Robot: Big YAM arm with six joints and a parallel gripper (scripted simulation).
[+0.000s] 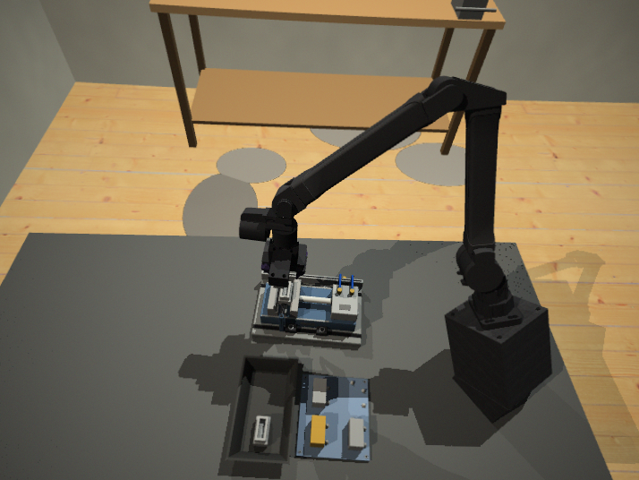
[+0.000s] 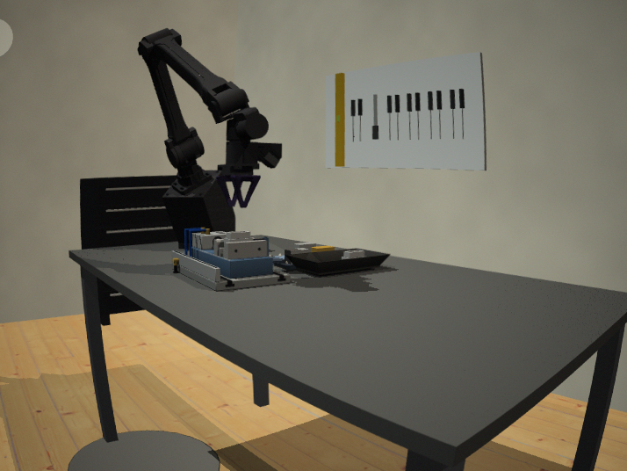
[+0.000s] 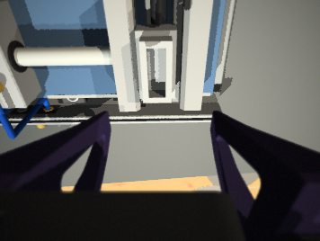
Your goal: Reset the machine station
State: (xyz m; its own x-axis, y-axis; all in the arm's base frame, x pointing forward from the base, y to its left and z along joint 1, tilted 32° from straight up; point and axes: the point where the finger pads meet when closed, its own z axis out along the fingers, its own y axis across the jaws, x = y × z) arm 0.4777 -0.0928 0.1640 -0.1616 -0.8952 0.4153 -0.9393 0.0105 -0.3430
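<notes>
Right now my hand is 100 mm above the moving jaw, 30 mm past it and 10 mm to the right of it. The rest, counted from my hand: fixed jaw: 100 mm below, 30 mm ahead; then work stop rod: 90 mm below, 50 mm to the left, 10 mm ahead; then vise: 140 mm below, 70 mm behind, 20 mm to the left.
</notes>
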